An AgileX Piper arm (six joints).
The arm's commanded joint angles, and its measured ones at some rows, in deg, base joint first. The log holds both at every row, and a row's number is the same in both.
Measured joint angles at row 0:
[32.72 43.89 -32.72 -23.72 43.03 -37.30]
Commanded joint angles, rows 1 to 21:
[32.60 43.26 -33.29 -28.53 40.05 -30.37]
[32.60 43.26 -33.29 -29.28 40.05 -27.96]
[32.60 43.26 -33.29 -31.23 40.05 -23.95]
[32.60 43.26 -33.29 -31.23 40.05 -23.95]
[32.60 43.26 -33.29 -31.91 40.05 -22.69]
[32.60 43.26 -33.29 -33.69 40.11 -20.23]
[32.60 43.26 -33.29 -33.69 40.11 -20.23]
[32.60 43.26 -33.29 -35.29 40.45 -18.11]
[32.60 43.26 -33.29 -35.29 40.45 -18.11]
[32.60 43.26 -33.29 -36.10 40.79 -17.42]
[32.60 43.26 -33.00 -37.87 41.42 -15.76]
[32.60 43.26 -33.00 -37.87 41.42 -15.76]
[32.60 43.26 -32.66 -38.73 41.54 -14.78]
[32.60 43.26 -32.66 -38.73 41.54 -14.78]
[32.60 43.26 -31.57 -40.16 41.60 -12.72]
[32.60 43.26 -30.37 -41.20 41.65 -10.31]
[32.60 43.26 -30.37 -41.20 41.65 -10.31]
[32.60 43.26 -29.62 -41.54 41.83 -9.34]
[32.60 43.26 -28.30 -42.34 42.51 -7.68]
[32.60 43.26 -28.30 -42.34 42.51 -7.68]
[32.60 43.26 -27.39 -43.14 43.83 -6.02]
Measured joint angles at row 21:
[32.72 43.72 -28.07 -38.16 43.83 -8.48]
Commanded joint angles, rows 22 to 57:
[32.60 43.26 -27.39 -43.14 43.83 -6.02]
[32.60 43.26 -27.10 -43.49 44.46 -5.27]
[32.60 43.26 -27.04 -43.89 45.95 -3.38]
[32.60 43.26 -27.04 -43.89 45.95 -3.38]
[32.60 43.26 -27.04 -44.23 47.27 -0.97]
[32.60 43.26 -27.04 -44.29 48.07 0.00]
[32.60 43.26 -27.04 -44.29 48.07 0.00]
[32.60 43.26 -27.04 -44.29 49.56 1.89]
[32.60 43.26 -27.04 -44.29 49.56 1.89]
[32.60 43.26 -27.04 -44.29 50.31 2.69]
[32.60 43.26 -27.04 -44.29 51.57 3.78]
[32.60 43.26 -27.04 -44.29 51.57 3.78]
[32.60 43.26 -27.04 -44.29 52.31 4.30]
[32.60 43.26 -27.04 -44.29 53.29 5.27]
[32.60 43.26 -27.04 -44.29 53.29 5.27]
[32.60 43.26 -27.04 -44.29 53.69 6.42]
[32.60 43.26 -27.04 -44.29 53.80 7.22]
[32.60 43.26 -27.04 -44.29 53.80 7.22]
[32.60 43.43 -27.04 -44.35 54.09 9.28]
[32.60 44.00 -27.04 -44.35 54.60 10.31]
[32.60 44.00 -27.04 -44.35 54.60 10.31]
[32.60 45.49 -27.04 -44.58 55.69 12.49]
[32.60 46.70 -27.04 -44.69 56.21 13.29]
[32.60 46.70 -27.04 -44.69 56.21 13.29]
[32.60 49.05 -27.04 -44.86 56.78 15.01]
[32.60 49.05 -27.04 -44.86 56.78 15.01]
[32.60 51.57 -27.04 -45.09 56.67 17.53]
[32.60 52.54 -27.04 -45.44 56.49 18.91]
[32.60 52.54 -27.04 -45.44 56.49 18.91]
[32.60 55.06 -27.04 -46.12 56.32 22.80]
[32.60 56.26 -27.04 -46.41 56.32 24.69]
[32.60 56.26 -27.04 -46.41 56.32 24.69]
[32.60 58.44 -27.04 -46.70 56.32 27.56]
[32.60 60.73 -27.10 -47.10 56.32 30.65]
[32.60 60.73 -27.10 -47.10 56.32 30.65]
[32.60 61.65 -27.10 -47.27 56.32 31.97]
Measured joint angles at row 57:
[32.72 59.30 -26.70 -42.57 55.69 27.79]
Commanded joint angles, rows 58 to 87:
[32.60 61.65 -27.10 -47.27 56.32 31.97]
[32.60 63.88 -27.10 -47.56 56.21 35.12]
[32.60 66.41 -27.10 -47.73 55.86 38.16]
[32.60 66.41 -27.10 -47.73 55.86 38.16]
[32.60 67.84 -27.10 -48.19 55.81 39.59]
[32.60 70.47 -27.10 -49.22 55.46 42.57]
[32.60 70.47 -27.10 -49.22 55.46 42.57]
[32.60 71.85 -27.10 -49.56 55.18 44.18]
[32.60 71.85 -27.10 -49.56 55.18 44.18]
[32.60 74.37 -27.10 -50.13 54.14 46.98]
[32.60 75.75 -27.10 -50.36 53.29 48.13]
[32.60 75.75 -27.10 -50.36 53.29 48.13]
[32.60 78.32 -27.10 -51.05 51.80 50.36]
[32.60 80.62 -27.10 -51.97 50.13 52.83]
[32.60 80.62 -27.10 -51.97 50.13 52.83]
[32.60 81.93 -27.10 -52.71 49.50 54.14]
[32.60 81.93 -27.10 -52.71 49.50 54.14]
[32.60 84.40 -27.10 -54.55 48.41 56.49]
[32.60 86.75 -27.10 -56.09 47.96 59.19]
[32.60 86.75 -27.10 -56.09 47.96 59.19]
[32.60 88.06 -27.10 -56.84 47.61 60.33]
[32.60 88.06 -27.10 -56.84 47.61 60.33]
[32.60 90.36 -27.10 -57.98 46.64 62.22]
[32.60 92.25 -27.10 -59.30 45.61 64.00]
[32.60 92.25 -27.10 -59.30 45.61 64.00]
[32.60 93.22 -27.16 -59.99 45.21 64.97]
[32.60 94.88 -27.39 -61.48 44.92 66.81]
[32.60 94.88 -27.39 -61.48 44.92 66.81]
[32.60 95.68 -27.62 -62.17 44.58 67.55]
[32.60 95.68 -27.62 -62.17 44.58 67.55]
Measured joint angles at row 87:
[32.72 94.82 -27.04 -57.98 41.88 65.78]
